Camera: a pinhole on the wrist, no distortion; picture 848 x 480 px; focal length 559.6 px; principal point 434.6 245.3 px. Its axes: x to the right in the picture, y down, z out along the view. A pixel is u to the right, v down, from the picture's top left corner.
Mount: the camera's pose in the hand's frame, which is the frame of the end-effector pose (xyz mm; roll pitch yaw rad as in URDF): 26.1 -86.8 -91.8 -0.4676 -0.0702 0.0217
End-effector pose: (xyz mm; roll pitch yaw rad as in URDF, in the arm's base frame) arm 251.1 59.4 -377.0 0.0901 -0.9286 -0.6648
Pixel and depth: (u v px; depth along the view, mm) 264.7 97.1 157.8
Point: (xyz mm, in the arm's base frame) 161.2 53.9 -368.6
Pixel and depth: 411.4 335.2 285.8
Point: 197.8 189.3 -293.0
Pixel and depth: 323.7 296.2 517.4
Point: 68.6 398.2 -254.4
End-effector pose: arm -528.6 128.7 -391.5 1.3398 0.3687 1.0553
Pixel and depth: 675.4 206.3 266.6
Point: -329.7 168.7 -383.4
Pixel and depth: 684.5 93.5 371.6
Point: -190.5 137.9 -392.9
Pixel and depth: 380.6 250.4 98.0
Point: -528.1 121.1 -434.4
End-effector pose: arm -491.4 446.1 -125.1 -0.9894 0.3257 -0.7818
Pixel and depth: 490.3 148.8 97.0
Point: -481.7 394.9 -86.9
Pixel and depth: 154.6 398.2 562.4
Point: -401.6 963.9 -99.8
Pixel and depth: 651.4 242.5 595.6
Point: 13.4 623.7 -101.0
